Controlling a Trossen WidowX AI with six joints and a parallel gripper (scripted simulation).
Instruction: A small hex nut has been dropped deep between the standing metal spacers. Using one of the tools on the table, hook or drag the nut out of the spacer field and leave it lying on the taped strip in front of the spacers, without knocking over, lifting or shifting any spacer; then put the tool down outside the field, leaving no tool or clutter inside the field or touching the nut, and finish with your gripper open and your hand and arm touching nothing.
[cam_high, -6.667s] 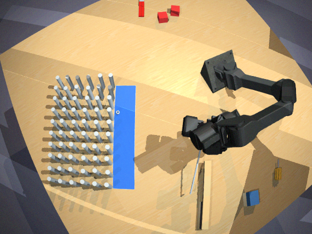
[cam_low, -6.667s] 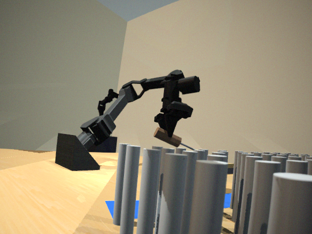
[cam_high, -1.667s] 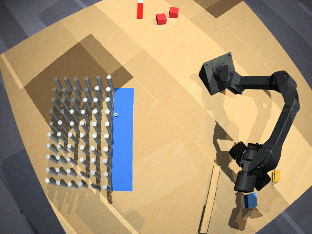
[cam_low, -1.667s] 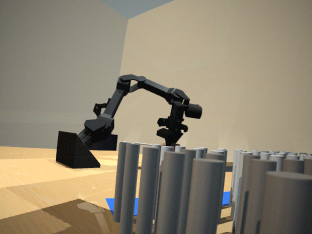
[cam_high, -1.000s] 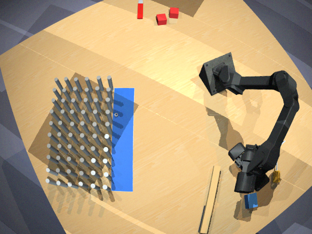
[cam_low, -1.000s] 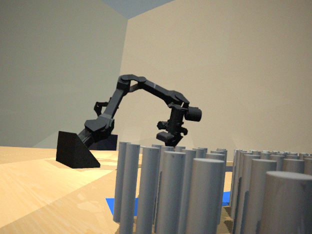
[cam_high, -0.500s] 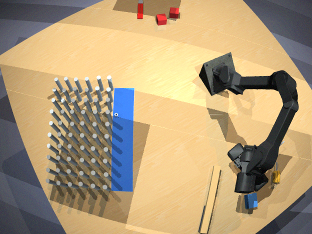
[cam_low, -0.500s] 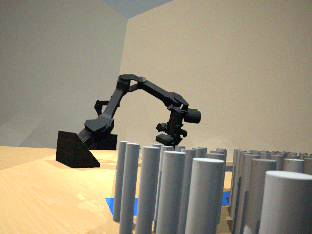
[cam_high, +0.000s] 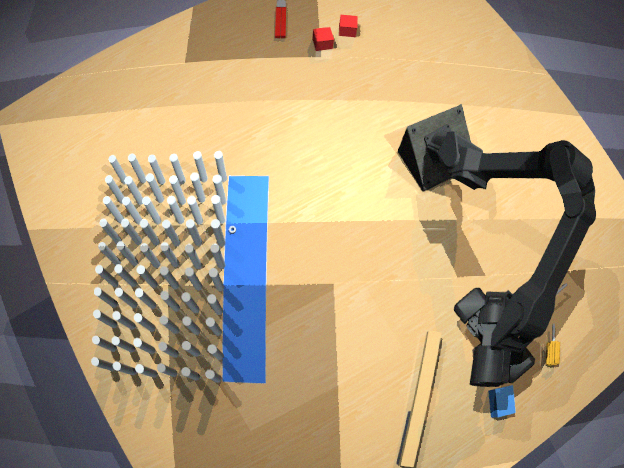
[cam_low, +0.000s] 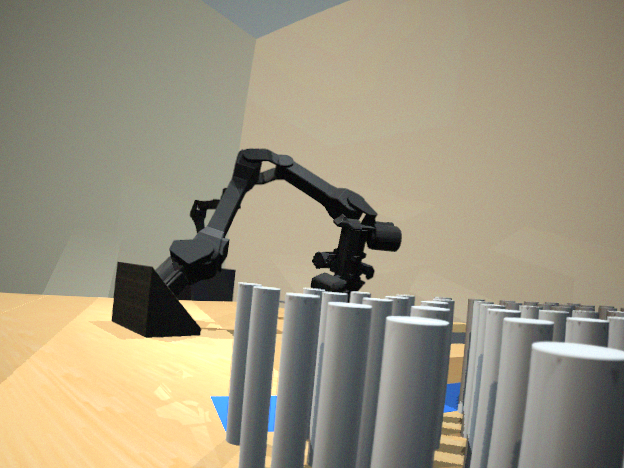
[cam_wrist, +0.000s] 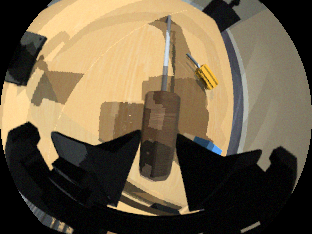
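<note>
My gripper tip is 100 mm past the thin metal hook tool. From my gripper tip the other things lie so: blue taped strip: 370 mm to the right, 320 mm ahead, 50 mm below; then blue block: 110 mm to the left, 40 mm ahead, 30 mm below; then yellow-handled screwdriver: 120 mm behind, 100 mm to the left, 30 mm below.
</note>
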